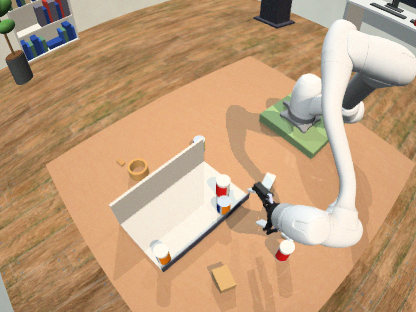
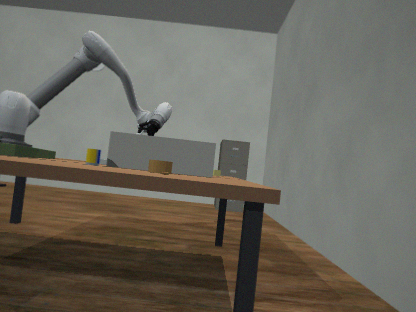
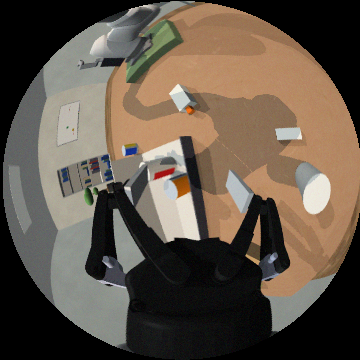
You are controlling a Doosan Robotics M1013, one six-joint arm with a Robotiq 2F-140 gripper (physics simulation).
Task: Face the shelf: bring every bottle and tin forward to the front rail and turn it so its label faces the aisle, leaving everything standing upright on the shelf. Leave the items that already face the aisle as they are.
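Places are measured from the arm's base along level axes (x ahead, y left, z up), in centimetres.
Where they show: gripper, between the fingertips: (image 1: 254, 205) (image 3: 188, 175); arm's base, origin of its link: (image 1: 300, 117) (image 3: 141, 47).
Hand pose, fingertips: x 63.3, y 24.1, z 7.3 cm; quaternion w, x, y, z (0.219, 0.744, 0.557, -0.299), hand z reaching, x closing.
Each offset is from my fingertips to the centre of the thing. "spot": to the spot under its first point. Level surfaces: height alone.
The white shelf @[dz -11.3 cm] (image 1: 180, 226) (image 3: 175, 217) has a dark front rail @[dy -6.7, dx +17.2, dz -11.0 cm] (image 1: 200, 236) (image 3: 195, 187). A red bottle with a white cap @[dy -17.5, dx +0.5, dz -6.3 cm] (image 1: 222, 187) (image 3: 164, 173) stands near its right end, behind a blue-and-orange tin @[dy -11.0, dx +5.6, dz -7.8 cm] (image 1: 224, 206) (image 3: 179, 186) close to the rail. An orange bottle with a white cap @[dy -8.1, dx +38.1, dz -6.5 cm] (image 1: 162, 254) stands at the left front corner. A red bottle with a white cap @[dy +20.4, dx +1.8, dz -7.7 cm] (image 1: 284, 251) (image 3: 313, 191) stands on the table, off the shelf. A yellow-and-blue tin @[dy -44.6, dx -8.5, dz -9.1 cm] (image 1: 199, 142) (image 2: 93, 156) (image 3: 130, 149) is behind the back panel. My gripper (image 1: 256, 206) (image 2: 147, 131) (image 3: 188, 175) is open and empty, above the shelf's right front.
A tan ring @[dy -51.3, dx +22.5, dz -10.1 cm] (image 1: 138, 170) (image 2: 160, 166) lies behind the shelf. A tan block @[dy +12.7, dx +26.0, dz -10.1 cm] (image 1: 223, 278) lies in front of it. A white box @[dy -8.1, dx -18.1, dz -11.2 cm] (image 1: 269, 180) (image 3: 181, 97) lies right of the shelf, and another white box @[dy +16.2, dx -6.2, dz -12.0 cm] (image 3: 288, 133) lies farther off. The back panel @[spot: dy -34.3, dx +20.5, dz -2.7 cm] (image 1: 159, 181) (image 2: 162, 152) rises along the rear.
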